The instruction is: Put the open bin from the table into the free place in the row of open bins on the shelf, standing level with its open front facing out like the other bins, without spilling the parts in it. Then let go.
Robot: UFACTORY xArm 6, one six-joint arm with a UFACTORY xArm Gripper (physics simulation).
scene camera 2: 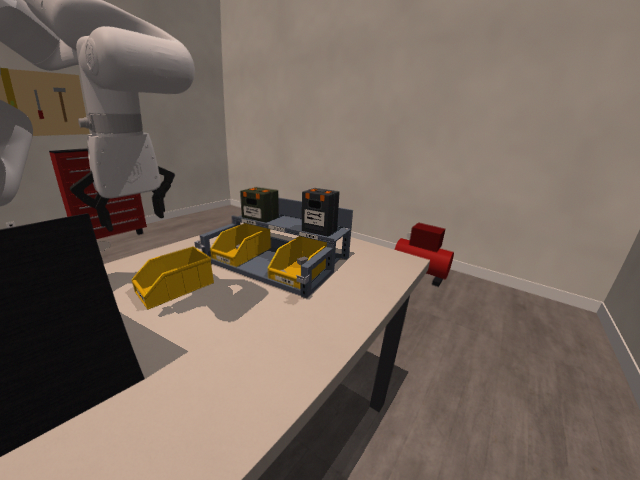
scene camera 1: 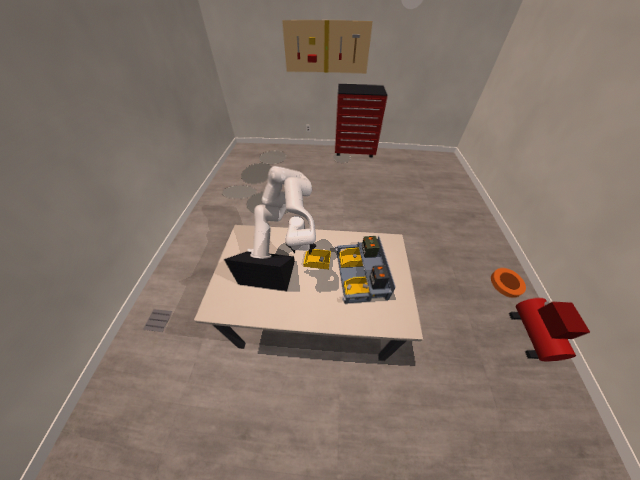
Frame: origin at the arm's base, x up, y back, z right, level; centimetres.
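Seen in the pictures: gripper, fingertip midpoint: [scene camera 2: 135, 222] [scene camera 1: 302, 251]; arm's base, origin of the base link: [scene camera 1: 260, 256].
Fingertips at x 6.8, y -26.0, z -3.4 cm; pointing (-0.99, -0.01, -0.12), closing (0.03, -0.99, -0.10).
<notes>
Offsets run from my fingertips to a thing's top centre. "pt": to the spot under its first point. Level surfaces: height alone.
The yellow open bin {pt dy -1.9, dx -21.3, dz -10.0 cm} [scene camera 1: 310, 259] [scene camera 2: 180, 281] stands upright on the table {dx -21.5 cm} [scene camera 1: 310, 310] [scene camera 2: 248, 372], its low front facing the black panel side. Small grey parts show inside it in scene camera 1. The grey-blue shelf [scene camera 1: 357, 298] [scene camera 2: 258, 267] holds a yellow bin {pt dy -27.0, dx -20.4, dz -17.8 cm} [scene camera 1: 348, 255] [scene camera 2: 248, 249] at the far end of its lower tier and another yellow bin {pt dy -34.9, dx -20.7, dz +7.0 cm} [scene camera 1: 356, 289] [scene camera 2: 310, 249] at the near end, with a free place between them. My gripper [scene camera 1: 303, 250] [scene camera 2: 133, 221] is open and empty, above and toward the far side of the table bin, not touching it.
A dark green case {dy -39.6, dx -1.7, dz -17.1 cm} [scene camera 1: 370, 246] [scene camera 2: 260, 205] and a dark grey case {dy -45.5, dx +0.8, dz +5.3 cm} [scene camera 1: 379, 276] [scene camera 2: 320, 211] stand on the shelf's raised rear tier. A large black box [scene camera 1: 262, 272] [scene camera 2: 56, 330] stands beside the arm's base, left of the table bin.
</notes>
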